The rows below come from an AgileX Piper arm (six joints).
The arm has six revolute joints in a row. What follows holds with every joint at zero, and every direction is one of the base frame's. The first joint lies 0.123 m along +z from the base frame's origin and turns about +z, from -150 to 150 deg. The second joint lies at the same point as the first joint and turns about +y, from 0 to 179.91 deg. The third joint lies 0.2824 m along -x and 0.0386 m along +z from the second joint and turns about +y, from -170 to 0 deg. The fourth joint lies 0.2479 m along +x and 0.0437 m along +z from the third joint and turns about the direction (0.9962, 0, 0.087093), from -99.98 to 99.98 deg. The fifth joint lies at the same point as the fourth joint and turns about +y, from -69.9 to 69.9 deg. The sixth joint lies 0.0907 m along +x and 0.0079 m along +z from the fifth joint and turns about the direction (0.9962, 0, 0.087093), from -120 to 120 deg. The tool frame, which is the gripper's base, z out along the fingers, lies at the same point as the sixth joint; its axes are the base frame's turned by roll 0, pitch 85 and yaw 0 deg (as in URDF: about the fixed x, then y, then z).
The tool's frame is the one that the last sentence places.
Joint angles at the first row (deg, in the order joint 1, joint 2, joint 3, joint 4, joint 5, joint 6):
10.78, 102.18, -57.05, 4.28, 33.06, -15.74
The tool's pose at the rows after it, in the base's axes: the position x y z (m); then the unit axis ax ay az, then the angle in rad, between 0 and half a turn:
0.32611 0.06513 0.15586 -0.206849 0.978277 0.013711 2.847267
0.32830 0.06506 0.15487 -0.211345 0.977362 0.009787 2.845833
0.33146 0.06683 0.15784 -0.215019 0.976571 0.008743 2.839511
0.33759 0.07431 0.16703 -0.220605 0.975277 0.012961 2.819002
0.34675 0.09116 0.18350 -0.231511 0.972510 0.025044 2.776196
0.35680 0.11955 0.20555 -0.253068 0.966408 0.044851 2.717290
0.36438 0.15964 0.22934 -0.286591 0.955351 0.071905 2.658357
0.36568 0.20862 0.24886 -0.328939 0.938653 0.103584 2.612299
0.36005 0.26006 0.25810 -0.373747 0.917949 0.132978 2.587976
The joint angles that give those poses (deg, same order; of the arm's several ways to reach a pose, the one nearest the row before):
10.78, 103.07, -57.51, 3.47, 32.65, -15.74
10.80, 103.53, -57.92, 2.80, 32.50, -15.74
11.02, 103.68, -58.93, 2.56, 32.99, -15.74
11.97, 103.69, -61.29, 3.01, 34.17, -15.74
14.09, 103.73, -65.34, 4.33, 35.70, -15.74
17.63, 104.27, -71.12, 6.07, 37.42, -15.74
22.51, 105.85, -78.51, 7.92, 39.47, -15.74
28.33, 108.64, -86.58, 9.65, 41.38, -15.74
34.33, 112.54, -94.21, 10.91, 42.76, -15.74

